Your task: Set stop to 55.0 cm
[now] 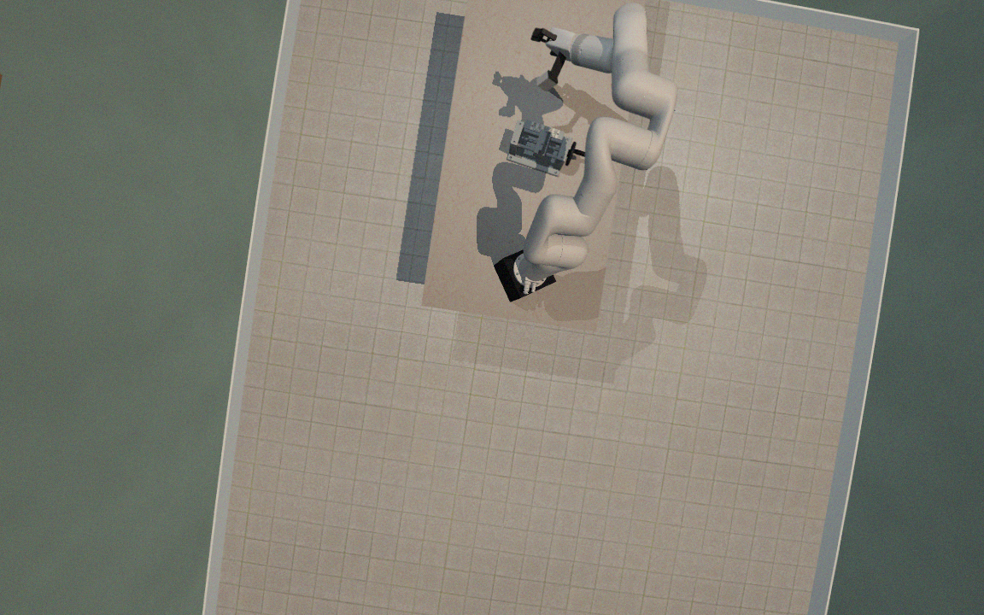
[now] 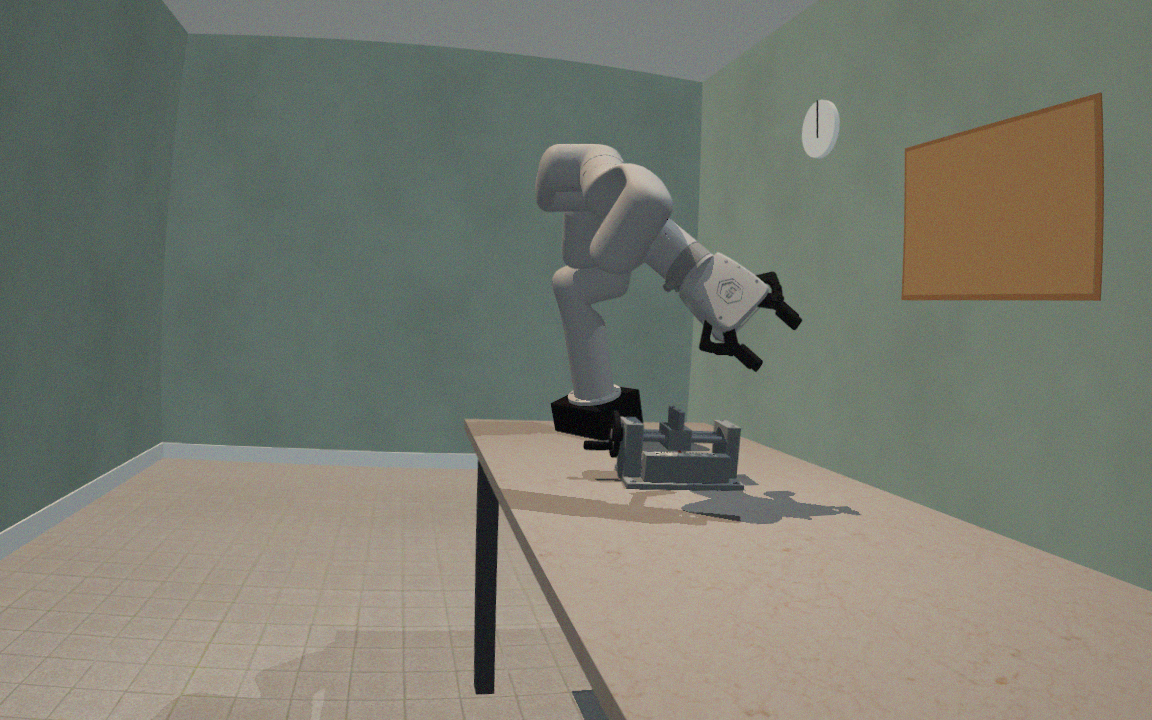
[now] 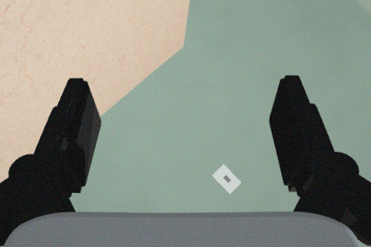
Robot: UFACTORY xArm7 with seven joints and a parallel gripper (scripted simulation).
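My hand is 230 mm past the crank handle, 200 mm above it and 190 mm to the left of it. From my hand the other things lie so: black handwheel 230 mm behind, 190 mm below, 180 mm to the right; then stop block 220 mm behind, 160 mm below, 60 mm to the right.
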